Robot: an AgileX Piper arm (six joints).
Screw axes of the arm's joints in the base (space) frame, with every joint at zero. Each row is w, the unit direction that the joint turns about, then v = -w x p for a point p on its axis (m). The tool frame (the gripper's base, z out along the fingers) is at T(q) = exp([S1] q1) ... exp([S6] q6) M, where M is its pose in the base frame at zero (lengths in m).
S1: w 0 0 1 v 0.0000 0.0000 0.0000
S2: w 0 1 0 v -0.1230 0.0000 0.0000
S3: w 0 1 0 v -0.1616 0.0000 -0.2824
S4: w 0.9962 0 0.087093 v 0.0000 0.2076 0.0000
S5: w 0 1 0 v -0.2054 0.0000 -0.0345
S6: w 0.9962 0 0.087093 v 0.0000 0.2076 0.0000
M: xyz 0.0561 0.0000 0.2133 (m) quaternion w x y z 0.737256 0 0.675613 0
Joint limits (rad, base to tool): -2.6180..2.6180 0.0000..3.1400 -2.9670..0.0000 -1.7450..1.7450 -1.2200..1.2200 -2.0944..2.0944
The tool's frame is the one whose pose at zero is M.
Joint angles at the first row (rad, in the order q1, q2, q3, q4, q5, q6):
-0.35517, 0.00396, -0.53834, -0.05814, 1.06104, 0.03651
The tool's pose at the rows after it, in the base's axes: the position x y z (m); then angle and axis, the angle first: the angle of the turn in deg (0 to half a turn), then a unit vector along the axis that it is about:
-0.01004 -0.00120 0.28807 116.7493 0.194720 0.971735 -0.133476
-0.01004 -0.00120 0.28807 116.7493 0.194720 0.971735 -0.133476
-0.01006 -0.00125 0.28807 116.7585 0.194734 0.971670 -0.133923
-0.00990 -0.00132 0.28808 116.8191 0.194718 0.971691 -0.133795
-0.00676 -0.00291 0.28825 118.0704 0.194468 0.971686 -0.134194
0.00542 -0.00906 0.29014 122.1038 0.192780 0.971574 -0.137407
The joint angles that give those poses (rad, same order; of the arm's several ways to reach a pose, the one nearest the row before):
-0.35512, 0.00398, -0.53835, -0.05819, 1.06104, 0.03656
-0.35512, 0.00398, -0.53835, -0.05819, 1.06104, 0.03656
-0.35521, 0.00397, -0.53834, -0.05888, 1.06103, 0.03647
-0.35510, 0.00504, -0.53834, -0.05900, 1.06106, 0.03657
-0.35517, 0.02629, -0.53834, -0.06404, 1.06104, 0.03651
-0.35519, 0.10813, -0.54226, -0.08385, 1.05093, 0.03649

